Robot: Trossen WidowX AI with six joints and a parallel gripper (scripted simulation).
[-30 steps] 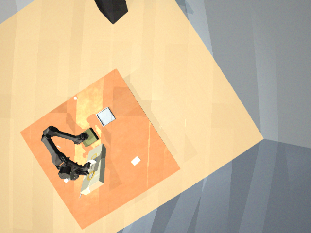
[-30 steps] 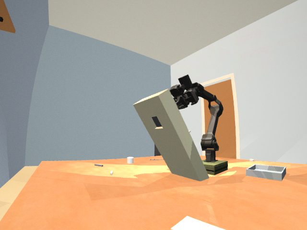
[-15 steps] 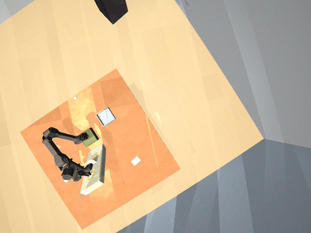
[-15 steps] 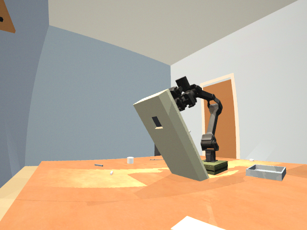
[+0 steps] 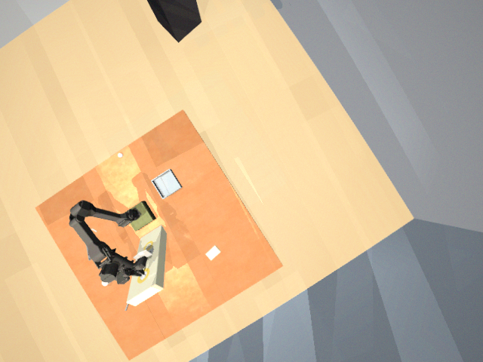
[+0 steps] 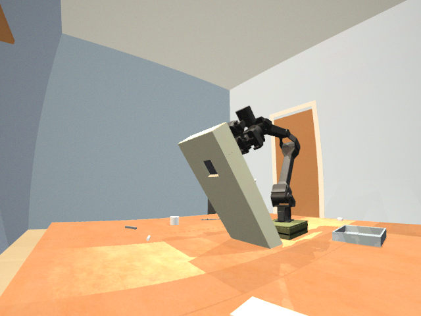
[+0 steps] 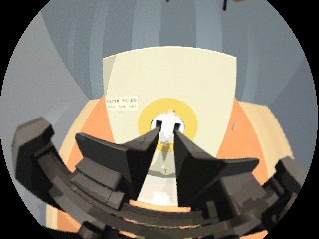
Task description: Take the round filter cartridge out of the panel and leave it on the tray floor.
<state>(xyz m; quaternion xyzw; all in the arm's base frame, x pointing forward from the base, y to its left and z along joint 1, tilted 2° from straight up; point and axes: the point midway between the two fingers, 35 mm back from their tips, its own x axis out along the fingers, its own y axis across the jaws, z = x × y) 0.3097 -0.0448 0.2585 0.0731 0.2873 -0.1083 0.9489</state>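
The round filter cartridge is 2 cm ahead of my gripper tip and 1 cm below it. Round my gripper tip: grey tray: 35 cm to the left, 35 cm behind, 27 cm below; then white flat piece: 28 cm below, 26 cm to the left, 21 cm ahead; then dark rod: 46 cm to the right, 28 cm below, 9 cm ahead.
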